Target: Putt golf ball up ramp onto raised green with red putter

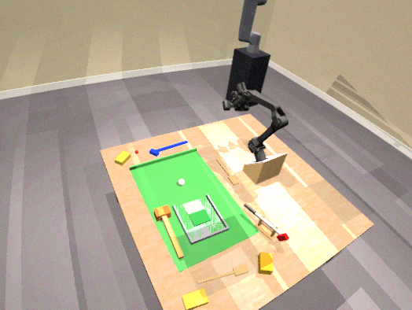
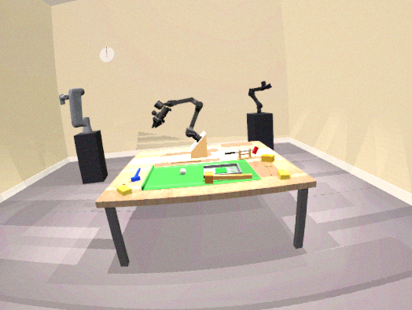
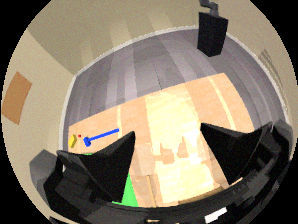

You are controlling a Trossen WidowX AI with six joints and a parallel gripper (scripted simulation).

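My gripper tip is now 690 mm to the right of the red putter, 290 mm short of it and 230 mm above it. Also, from my gripper tip: small red ball: 600 mm ahead, 280 mm below, 220 mm to the right; then blue putter: 380 mm ahead, 270 mm below, 150 mm to the right; then white golf ball: 500 mm ahead, 260 mm below, 180 mm to the left.
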